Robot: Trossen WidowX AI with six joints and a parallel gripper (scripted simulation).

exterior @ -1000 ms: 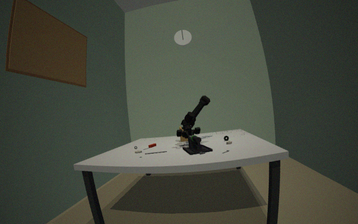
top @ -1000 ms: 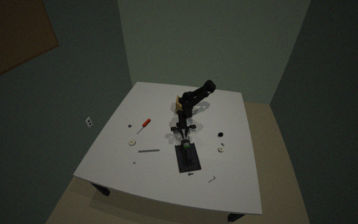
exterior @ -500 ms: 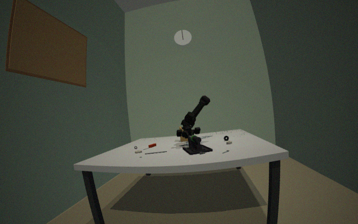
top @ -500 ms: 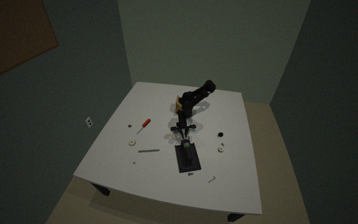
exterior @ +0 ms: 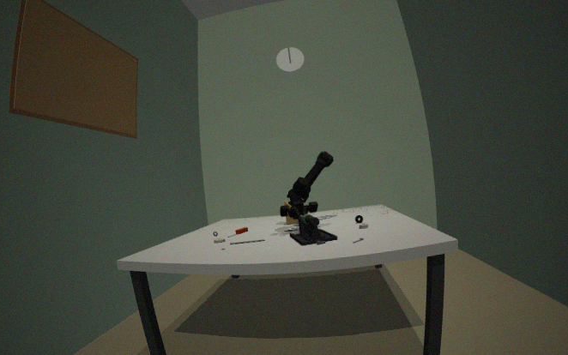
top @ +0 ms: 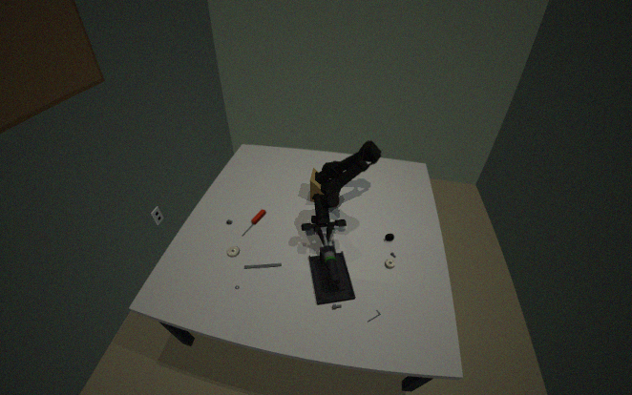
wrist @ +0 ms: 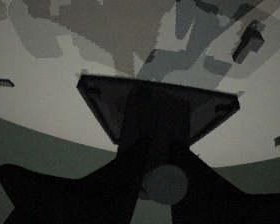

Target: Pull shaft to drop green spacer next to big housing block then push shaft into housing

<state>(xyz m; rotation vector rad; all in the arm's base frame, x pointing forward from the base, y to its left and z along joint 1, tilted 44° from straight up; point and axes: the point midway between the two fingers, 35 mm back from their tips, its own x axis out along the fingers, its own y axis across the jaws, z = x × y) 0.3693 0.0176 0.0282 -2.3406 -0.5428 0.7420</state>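
The shaft lies 30 mm ahead of my gripper tip, 10 mm to the left of it and 20 mm above it. Also, from my gripper tip: red-handled screwdriver: 160 mm behind, 360 mm to the right, 50 mm below; then black ring: 80 mm behind, 300 mm to the left, 40 mm below; then grey bar: 90 mm ahead, 270 mm to the right, 50 mm below.
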